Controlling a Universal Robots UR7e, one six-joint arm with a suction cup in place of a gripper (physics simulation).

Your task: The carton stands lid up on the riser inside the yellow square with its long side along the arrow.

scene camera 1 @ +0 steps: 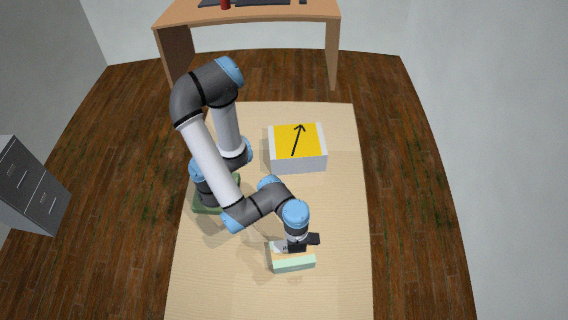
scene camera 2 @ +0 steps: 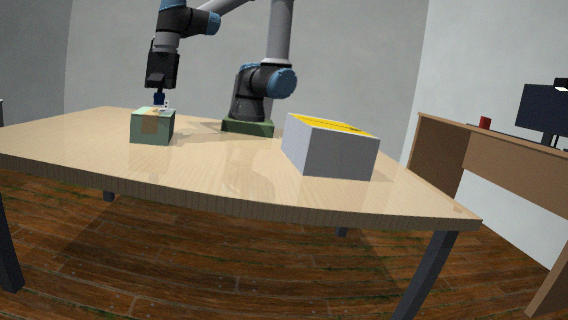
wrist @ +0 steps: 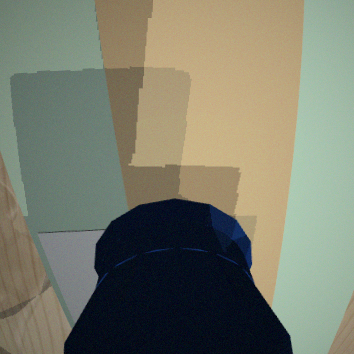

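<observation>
The carton point(scene camera 1: 294, 263) point(scene camera 2: 139, 131) point(wrist: 225, 110) is pale green with tan tape and a white label on its upward lid. It stands on the table, its long side left to right in scene camera 1, across the arrow point(scene camera 1: 296, 142). The arrow lies on the yellow square point(scene camera 1: 284, 142) point(scene camera 2: 320, 121) on top of the white riser point(scene camera 1: 298, 165) point(scene camera 2: 341, 156). My gripper's blue suction cup point(scene camera 2: 159, 101) point(wrist: 175, 215) points down very close above the lid; a thin gap seems to show in scene camera 2. It holds nothing. The cup hides the spot beneath it in the wrist view.
The arm's green base block point(scene camera 1: 201, 206) point(scene camera 2: 247, 127) stands on the wooden table point(scene camera 1: 332, 285) point(scene camera 2: 210, 170) at its left side in scene camera 1. A desk point(scene camera 1: 260, 12) with a red cup point(scene camera 1: 225, 4) point(scene camera 2: 485, 122) stands beyond the riser. A grey cabinet point(scene camera 1: 37, 192) stands at the left.
</observation>
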